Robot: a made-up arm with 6 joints. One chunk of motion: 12 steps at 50 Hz.
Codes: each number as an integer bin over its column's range. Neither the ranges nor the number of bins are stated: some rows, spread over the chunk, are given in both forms.
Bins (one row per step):
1: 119 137 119 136 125 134
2: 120 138 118 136 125 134
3: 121 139 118 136 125 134
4: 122 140 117 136 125 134
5: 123 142 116 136 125 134
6: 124 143 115 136 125 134
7: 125 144 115 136 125 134
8: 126 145 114 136 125 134
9: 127 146 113 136 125 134
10: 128 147 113 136 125 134
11: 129 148 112 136 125 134
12: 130 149 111 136 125 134
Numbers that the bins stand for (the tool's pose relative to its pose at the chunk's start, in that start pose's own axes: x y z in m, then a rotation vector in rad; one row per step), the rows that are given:
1: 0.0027 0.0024 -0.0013 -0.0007 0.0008 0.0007
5: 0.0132 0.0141 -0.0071 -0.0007 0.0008 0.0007
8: 0.0211 0.0212 -0.0109 -0.0007 0.0008 0.0007
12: 0.0316 0.0306 -0.0167 -0.0007 0.0008 0.0007
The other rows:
2: 0.0053 0.0047 -0.0033 -0.0007 0.0008 0.0007
3: 0.0079 0.0071 -0.0033 -0.0007 0.0008 0.0007
4: 0.0105 0.0094 -0.0052 -0.0007 0.0008 0.0007
6: 0.0158 0.0165 -0.0090 -0.0007 0.0008 0.0007
7: 0.0184 0.0188 -0.0090 -0.0007 0.0008 0.0007
9: 0.0237 0.0235 -0.0129 -0.0007 0.0008 0.0007
10: 0.0263 0.0259 -0.0129 -0.0007 0.0008 0.0007
11: 0.0289 0.0282 -0.0148 -0.0007 0.0008 0.0007

